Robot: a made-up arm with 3 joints.
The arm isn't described. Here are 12 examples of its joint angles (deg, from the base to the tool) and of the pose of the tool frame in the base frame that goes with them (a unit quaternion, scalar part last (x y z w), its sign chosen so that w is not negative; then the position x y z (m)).
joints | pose
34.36 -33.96 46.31 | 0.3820 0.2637 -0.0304 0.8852 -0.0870 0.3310 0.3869
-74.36 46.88 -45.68 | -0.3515 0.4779 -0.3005 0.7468 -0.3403 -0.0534 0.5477
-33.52 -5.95 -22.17 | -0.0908 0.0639 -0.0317 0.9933 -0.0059 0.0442 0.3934
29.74 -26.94 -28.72 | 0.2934 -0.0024 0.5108 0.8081 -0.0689 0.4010 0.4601
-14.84 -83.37 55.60 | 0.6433 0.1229 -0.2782 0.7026 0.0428 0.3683 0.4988
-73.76 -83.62 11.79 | 0.2951 -0.3798 -0.2905 0.8272 0.1546 0.0878 0.5729
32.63 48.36 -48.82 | -0.3030 0.2047 0.5686 0.7369 -0.0058 0.0740 0.3601
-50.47 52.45 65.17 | -0.4885 -0.0591 -0.7709 0.4044 -0.3925 -0.0454 0.6863
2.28 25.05 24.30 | -0.1880 0.0928 -0.2003 0.9570 -0.0474 -0.0535 0.4168
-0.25 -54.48 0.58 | 0.4327 -0.0287 0.1184 0.8932 0.0427 0.3605 0.4841
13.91 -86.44 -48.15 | 0.5739 -0.3237 0.4828 0.5769 -0.0665 0.4476 0.7611
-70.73 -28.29 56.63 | 0.0792 -0.1698 -0.7821 0.5944 -0.1431 -0.0379 0.4202
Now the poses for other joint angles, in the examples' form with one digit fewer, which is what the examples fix.
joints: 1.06 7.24 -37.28
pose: -0.079 0.117 0.345 0.928 -0.011 0.152 0.360
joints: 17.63 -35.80 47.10
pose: 0.367 0.205 -0.159 0.893 -0.048 0.288 0.374
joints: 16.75 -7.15 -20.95
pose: 0.097 0.063 0.352 0.929 -0.008 0.260 0.376
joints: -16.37 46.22 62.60
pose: -0.373 -0.048 -0.619 0.690 -0.231 -0.149 0.585
